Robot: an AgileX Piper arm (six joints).
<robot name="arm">
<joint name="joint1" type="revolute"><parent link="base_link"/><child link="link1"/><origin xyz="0 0 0.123"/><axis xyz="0 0 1"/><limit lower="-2.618" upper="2.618"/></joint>
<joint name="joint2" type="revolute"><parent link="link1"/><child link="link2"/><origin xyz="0 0 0" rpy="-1.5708 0 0"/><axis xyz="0 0 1"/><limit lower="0" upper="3.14"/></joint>
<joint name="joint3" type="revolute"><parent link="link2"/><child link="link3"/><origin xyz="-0.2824 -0.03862 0"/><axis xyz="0 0 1"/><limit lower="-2.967" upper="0"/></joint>
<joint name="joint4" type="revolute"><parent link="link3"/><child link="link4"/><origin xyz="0.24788 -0.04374 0" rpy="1.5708 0 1.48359"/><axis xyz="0 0 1"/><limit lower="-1.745" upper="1.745"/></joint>
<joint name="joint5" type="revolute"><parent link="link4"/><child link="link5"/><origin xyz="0 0 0" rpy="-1.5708 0 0"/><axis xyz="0 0 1"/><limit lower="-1.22" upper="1.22"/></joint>
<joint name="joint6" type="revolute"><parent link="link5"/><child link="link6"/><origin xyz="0 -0.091 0" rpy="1.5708 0 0"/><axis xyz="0 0 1"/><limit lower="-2.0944" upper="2.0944"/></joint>
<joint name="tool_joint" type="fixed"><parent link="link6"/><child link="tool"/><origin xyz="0 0 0"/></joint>
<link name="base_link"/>
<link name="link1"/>
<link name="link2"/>
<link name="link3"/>
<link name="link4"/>
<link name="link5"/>
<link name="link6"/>
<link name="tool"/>
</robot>
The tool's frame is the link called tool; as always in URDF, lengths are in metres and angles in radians.
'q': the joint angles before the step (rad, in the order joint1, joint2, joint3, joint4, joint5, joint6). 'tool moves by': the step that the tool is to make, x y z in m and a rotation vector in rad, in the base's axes. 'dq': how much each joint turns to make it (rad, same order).
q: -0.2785 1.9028 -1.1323 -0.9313 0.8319 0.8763
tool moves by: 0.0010 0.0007 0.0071 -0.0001 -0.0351 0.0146
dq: -0.0002 -0.0203 0.0000 -0.0021 -0.0221 0.0005
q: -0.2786 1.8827 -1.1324 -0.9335 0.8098 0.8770
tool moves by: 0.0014 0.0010 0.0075 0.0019 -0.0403 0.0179
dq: -0.0001 -0.0210 -0.0006 -0.0008 -0.0277 0.0002
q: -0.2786 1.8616 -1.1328 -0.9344 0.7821 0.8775
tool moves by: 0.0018 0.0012 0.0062 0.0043 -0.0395 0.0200
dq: 0.0000 -0.0172 -0.0006 -0.0001 -0.0314 0.0006
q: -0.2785 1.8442 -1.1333 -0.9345 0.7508 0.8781
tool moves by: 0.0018 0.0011 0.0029 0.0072 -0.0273 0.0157
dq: 0.0001 -0.0081 -0.0006 0.0027 -0.0262 0.0000
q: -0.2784 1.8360 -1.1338 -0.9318 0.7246 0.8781
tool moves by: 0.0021 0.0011 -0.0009 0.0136 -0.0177 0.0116
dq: 0.0000 0.0017 -0.0002 0.0080 -0.0248 -0.0001
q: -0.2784 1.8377 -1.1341 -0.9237 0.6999 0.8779
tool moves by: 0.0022 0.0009 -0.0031 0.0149 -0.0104 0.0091
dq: -0.0002 0.0077 -0.0001 0.0084 -0.0222 0.0002
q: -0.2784 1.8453 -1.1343 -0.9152 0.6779 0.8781
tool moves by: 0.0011 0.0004 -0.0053 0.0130 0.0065 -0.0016
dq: 0.0000 0.0133 0.0002 0.0098 -0.0063 -0.0002
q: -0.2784 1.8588 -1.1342 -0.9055 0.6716 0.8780
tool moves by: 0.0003 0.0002 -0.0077 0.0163 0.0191 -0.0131
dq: 0.0000 0.0194 -0.0001 0.0165 0.0055 -0.0003
